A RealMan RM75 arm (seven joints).
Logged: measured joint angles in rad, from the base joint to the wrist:
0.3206, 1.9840, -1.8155, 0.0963, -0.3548, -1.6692, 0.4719
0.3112, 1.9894, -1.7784, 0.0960, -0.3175, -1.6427, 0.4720
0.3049, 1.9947, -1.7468, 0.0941, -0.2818, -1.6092, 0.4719
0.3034, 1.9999, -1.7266, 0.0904, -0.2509, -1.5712, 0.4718
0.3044, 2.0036, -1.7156, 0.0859, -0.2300, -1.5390, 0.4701
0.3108, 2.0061, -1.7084, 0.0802, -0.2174, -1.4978, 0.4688
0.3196, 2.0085, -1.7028, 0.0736, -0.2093, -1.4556, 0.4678
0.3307, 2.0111, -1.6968, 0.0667, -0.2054, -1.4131, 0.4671
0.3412, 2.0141, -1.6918, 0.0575, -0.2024, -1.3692, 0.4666
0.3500, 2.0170, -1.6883, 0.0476, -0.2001, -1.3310, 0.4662
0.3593, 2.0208, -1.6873, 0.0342, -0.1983, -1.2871, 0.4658
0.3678, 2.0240, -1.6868, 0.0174, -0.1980, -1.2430, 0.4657
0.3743, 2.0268, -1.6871, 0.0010, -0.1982, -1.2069, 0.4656
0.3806, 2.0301, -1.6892, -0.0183, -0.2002, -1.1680, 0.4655
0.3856, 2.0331, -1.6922, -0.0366, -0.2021, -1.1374, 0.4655
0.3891, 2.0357, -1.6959, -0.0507, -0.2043, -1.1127, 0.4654
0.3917, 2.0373, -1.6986, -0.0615, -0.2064, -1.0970, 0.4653
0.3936, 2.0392, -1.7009, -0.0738, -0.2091, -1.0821, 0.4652
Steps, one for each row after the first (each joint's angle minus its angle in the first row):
-0.0094, 0.0054, 0.0371, -0.0003, 0.0373, 0.0265, 0.0001
-0.0157, 0.0107, 0.0687, -0.0022, 0.0730, 0.0600, 0.0000
-0.0172, 0.0159, 0.0889, -0.0059, 0.1039, 0.0980, -0.0001
-0.0162, 0.0196, 0.0999, -0.0104, 0.1248, 0.1302, -0.0018
-0.0098, 0.0221, 0.1071, -0.0161, 0.1374, 0.1714, -0.0031
-0.0010, 0.0245, 0.1127, -0.0227, 0.1455, 0.2136, -0.0041
0.0101, 0.0271, 0.1187, -0.0296, 0.1494, 0.2561, -0.0048
0.0206, 0.0301, 0.1237, -0.0388, 0.1524, 0.3000, -0.0053
0.0294, 0.0330, 0.1272, -0.0487, 0.1547, 0.3382, -0.0057
0.0387, 0.0368, 0.1282, -0.0621, 0.1565, 0.3821, -0.0061
0.0472, 0.0400, 0.1287, -0.0789, 0.1568, 0.4262, -0.0062
0.0537, 0.0428, 0.1284, -0.0953, 0.1566, 0.4623, -0.0063
0.0600, 0.0461, 0.1263, -0.1146, 0.1546, 0.5012, -0.0064
0.0650, 0.0491, 0.1233, -0.1329, 0.1527, 0.5318, -0.0064
0.0685, 0.0517, 0.1196, -0.1470, 0.1505, 0.5565, -0.0065
0.0711, 0.0533, 0.1169, -0.1578, 0.1484, 0.5722, -0.0066
0.0730, 0.0552, 0.1146, -0.1701, 0.1457, 0.5871, -0.0067

